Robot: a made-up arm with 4 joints. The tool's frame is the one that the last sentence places.
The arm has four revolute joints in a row. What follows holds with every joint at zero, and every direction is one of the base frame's. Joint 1 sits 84 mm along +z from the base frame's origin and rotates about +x. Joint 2 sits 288 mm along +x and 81 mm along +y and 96 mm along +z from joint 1 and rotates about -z. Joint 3 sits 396 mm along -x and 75 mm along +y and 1 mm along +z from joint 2 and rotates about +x. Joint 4 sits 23 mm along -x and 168 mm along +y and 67 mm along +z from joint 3 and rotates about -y. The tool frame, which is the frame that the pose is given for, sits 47 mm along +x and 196 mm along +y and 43 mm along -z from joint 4; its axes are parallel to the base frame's.
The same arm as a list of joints. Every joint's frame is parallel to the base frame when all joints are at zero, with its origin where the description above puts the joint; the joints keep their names.
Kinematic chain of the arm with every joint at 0, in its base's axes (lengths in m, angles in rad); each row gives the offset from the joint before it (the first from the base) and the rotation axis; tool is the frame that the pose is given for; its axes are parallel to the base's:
joint 1: xyz 0 0 0.084 axis +x
joint 2: xyz 0.288 0.081 0.096 axis -z
joint 3: xyz -0.396 0.075 0.001 axis +x
joint 4: xyz -0.023 0.168 0.067 axis -y
tool: xyz 0.047 0.196 -0.043

